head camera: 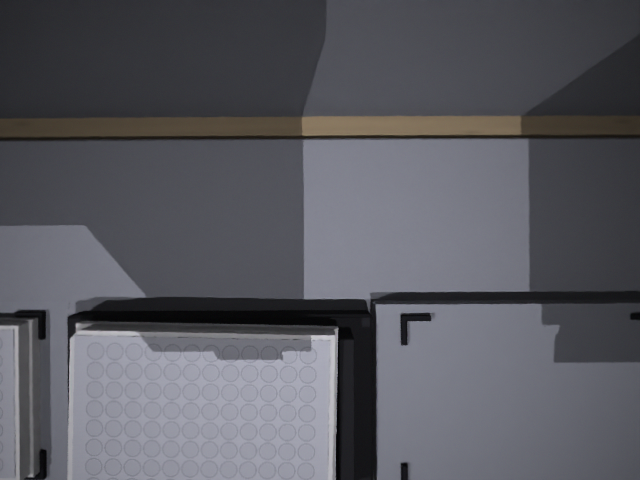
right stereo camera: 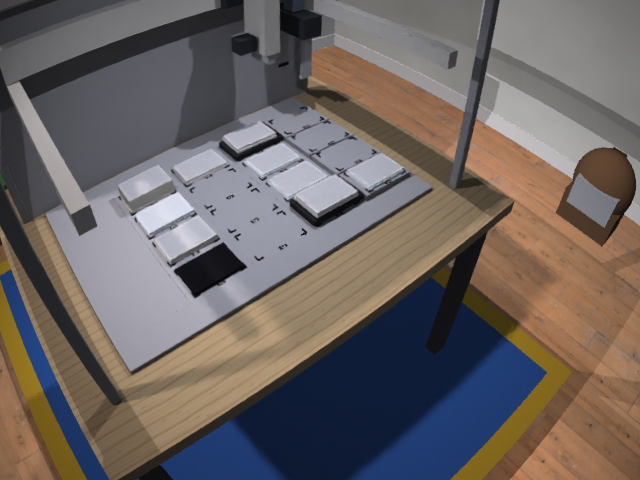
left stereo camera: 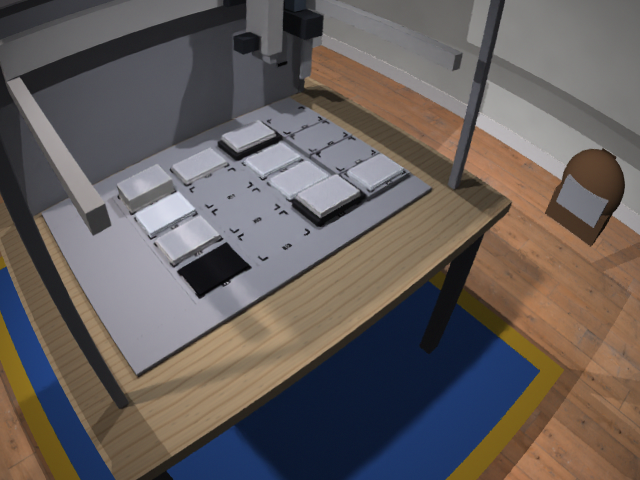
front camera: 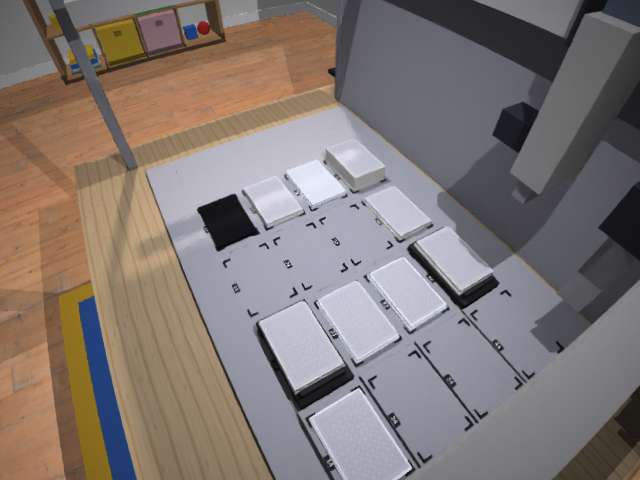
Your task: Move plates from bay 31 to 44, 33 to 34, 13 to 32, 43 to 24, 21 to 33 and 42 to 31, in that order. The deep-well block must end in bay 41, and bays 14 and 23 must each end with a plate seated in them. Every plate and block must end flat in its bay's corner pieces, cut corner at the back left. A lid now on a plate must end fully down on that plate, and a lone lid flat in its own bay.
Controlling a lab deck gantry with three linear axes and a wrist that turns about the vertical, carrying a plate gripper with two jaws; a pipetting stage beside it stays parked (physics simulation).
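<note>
A bright white plate (front camera: 315, 182) (left stereo camera: 165, 212) lies in bay 31, beside the tall deep-well block (front camera: 355, 164) (left stereo camera: 145, 187) in 41. Smooth pale plates lie in 21 (front camera: 272, 200) and 42 (front camera: 397, 211). White plates lie in 33 (front camera: 407, 291), 23 (front camera: 357, 320) and 14 (front camera: 360, 439). Raised plates in 13 (front camera: 301, 345) and 43 (front camera: 454, 259) (head camera: 201, 408) sit on black bases. Bays 12, 22, 32, 24, 34 and 44 show bare corner marks. My gripper is high at the back right, partly hidden; its jaw opening cannot be made out.
A flat black piece (front camera: 227, 221) (left stereo camera: 214, 268) (right stereo camera: 209, 268) lies in bay 11. A pale column (left stereo camera: 264, 28) (right stereo camera: 262, 28) hangs above the back right. A grey back panel (front camera: 413, 113) rises behind the deck. A beam (left stereo camera: 56, 155) spans the left side, with posts (left stereo camera: 467, 113) at the corners.
</note>
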